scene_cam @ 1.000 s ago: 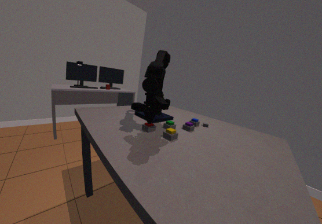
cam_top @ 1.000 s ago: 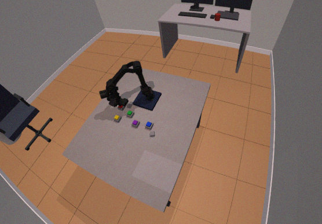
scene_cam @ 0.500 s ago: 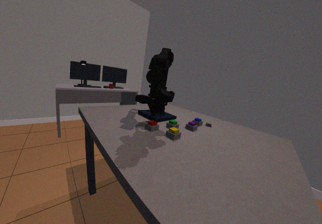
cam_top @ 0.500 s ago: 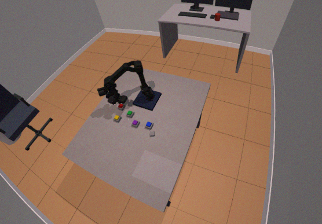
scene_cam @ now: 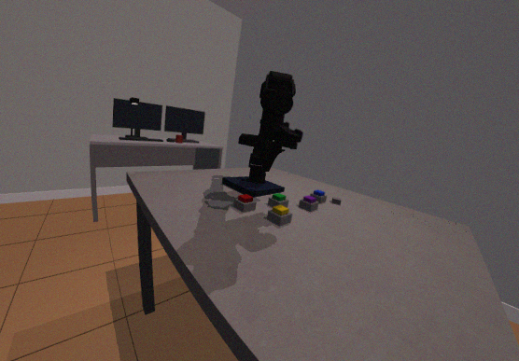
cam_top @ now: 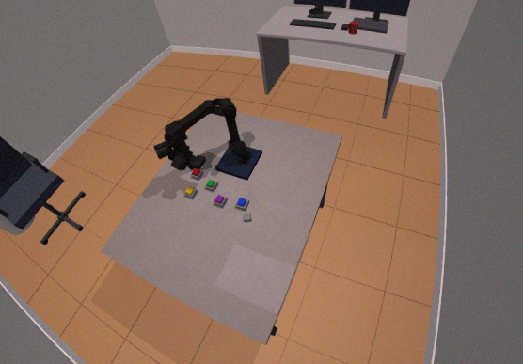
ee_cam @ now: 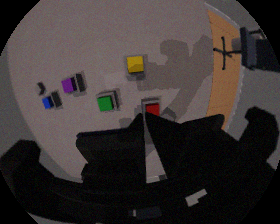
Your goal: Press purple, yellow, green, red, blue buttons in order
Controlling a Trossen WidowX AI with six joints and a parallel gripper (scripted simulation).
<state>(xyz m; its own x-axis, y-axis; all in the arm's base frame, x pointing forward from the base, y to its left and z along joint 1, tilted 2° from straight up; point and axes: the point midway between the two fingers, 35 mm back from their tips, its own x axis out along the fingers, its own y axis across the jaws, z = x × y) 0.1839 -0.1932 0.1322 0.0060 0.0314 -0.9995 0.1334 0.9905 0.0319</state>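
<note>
The blue button lies 7 cm ahead of my gripper tip, 27 cm to the left of it and 9 cm below it. Round my gripper tip: green button (1 cm ahead, 8 cm to the left, 9 cm below); yellow button (8 cm ahead, 1 cm to the right, 9 cm below); red button (4 cm behind, 3 cm to the right, 9 cm below).
</note>
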